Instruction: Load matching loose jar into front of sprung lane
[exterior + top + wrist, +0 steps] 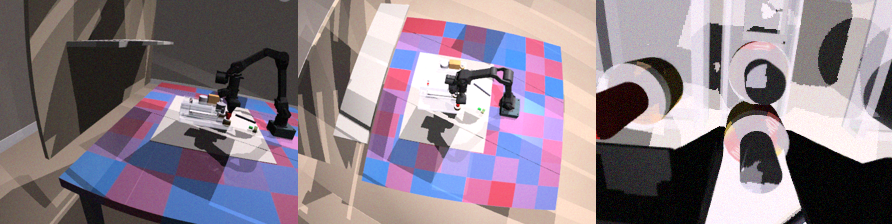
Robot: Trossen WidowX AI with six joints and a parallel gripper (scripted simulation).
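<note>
Right now my gripper tip is 160 mm short of the lane rack, 30 mm to the left of it and 30 mm above it. From my gripper tip the other things lie so: box (70 mm ahead, 220 mm to the right, 10 mm below); then dark rod (130 mm behind, 70 mm to the right, 40 mm below).
</note>
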